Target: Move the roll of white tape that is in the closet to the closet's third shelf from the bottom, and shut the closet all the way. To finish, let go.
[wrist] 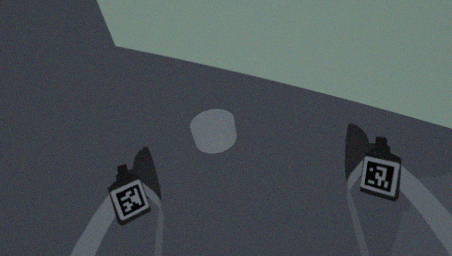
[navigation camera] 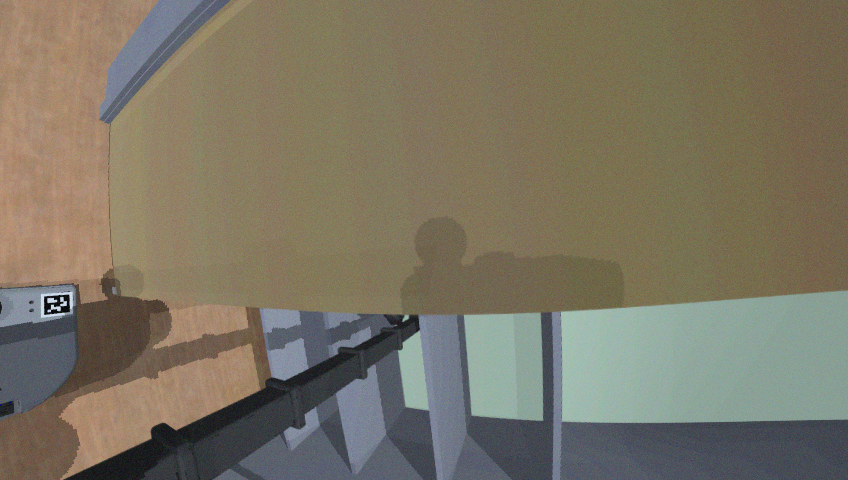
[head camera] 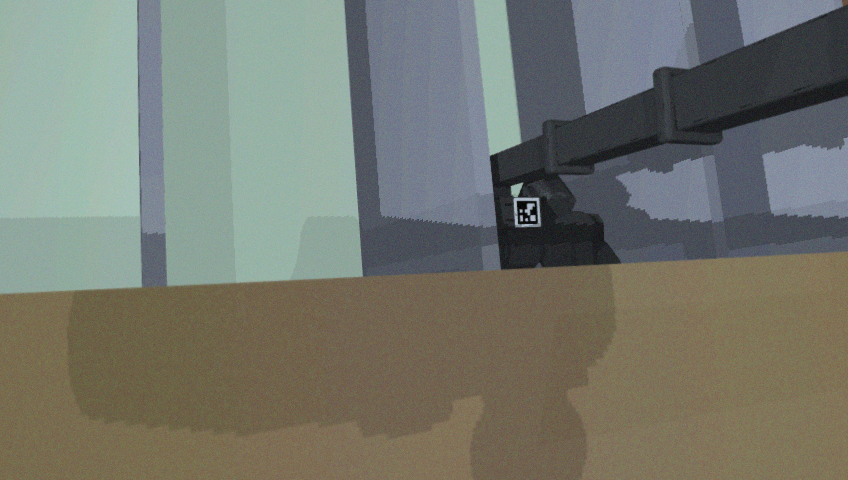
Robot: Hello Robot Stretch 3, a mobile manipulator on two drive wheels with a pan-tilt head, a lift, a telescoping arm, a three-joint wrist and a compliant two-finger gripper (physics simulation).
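Frame: origin at the robot's base, x ahead, y left, z up, level; metres.
Where they show: gripper, fingertip midpoint: (wrist: 248, 155).
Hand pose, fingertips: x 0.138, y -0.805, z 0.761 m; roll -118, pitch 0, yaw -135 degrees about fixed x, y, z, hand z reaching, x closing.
After its pixels a point has its place.
The roll of white tape (wrist: 213, 131) @[x 0.207, y -0.827, z 0.735 m] looks like a short pale cylinder in the wrist view. It sits on a dark grey closet shelf (wrist: 280, 215) @[x 0.105, y -0.802, z 0.711 m], a little beyond my fingertips and left of the middle between them. My gripper (wrist: 248, 155) @[x 0.137, y -0.805, z 0.761 m] is open, its two fingers wide apart with nothing between them. In the head view the wrist is among the closet's shelves, and the fingers are hidden there. The closet's grey shelves (head camera: 425, 118) @[x -0.180, y -0.727, z 1.016 m] (navigation camera: 443, 380) @[x -0.286, y -0.711, z 1.016 m] and pale green back (head camera: 291, 118) @[x -0.252, y -1.034, z 1.109 m] (navigation camera: 684, 356) @[x -0.357, y -1.043, z 1.804 m] show, so the closet is open.
A large tan panel (head camera: 297, 368) @[x 0.033, y -0.288, z 1.262 m] (navigation camera: 476, 148) @[x 0.167, y -0.277, z 1.215 m] fills much of the head and navigation views and hides part of the closet. My telescoping arm (head camera: 767, 71) @[x -0.104, y -0.298, z 0.988 m] (navigation camera: 321, 380) @[x -0.093, y -0.284, z 0.988 m] reaches in past the shelves. My base (navigation camera: 41, 350) @[x -0.115, y -0.100, z 0.160 m] stands on the wooden floor (navigation camera: 47, 178) @[x 0.374, y -0.110, z 0.000 m].
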